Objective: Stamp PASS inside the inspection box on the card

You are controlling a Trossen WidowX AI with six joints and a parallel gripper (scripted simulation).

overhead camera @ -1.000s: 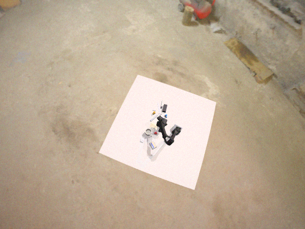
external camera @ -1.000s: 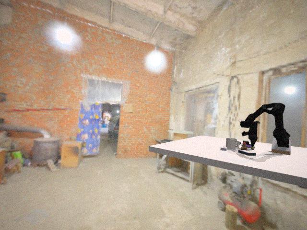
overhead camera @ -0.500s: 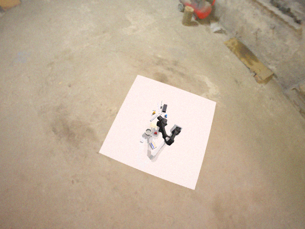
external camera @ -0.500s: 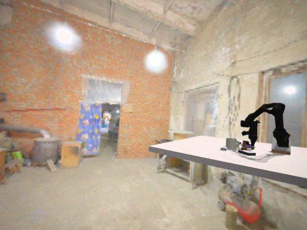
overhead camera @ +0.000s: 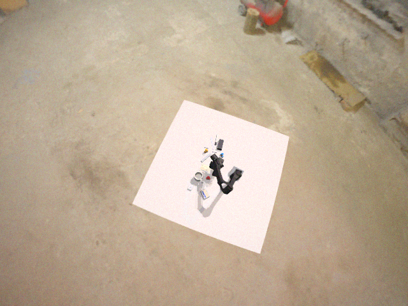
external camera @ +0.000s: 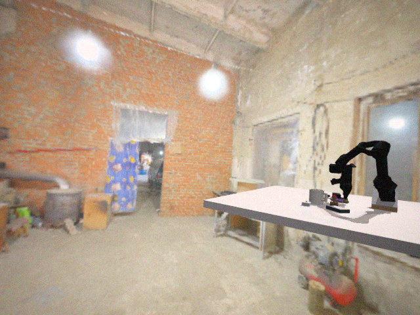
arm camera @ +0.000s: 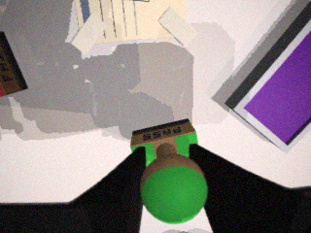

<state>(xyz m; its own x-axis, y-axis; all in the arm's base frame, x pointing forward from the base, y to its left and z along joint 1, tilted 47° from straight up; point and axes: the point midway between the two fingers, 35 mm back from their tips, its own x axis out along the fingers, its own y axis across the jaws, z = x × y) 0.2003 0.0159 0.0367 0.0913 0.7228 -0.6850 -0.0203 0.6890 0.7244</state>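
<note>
Right now my gripper tip is 40 mm short of the purple ink pad, 100 mm to the left of it and 30 mm above it. Also, from my gripper tip: pass stamp (right at my gripper tip); cream card (110 mm ahead, 20 mm to the left, 40 mm below); red stamp (50 mm ahead, 110 mm to the left, 20 mm below).
</note>
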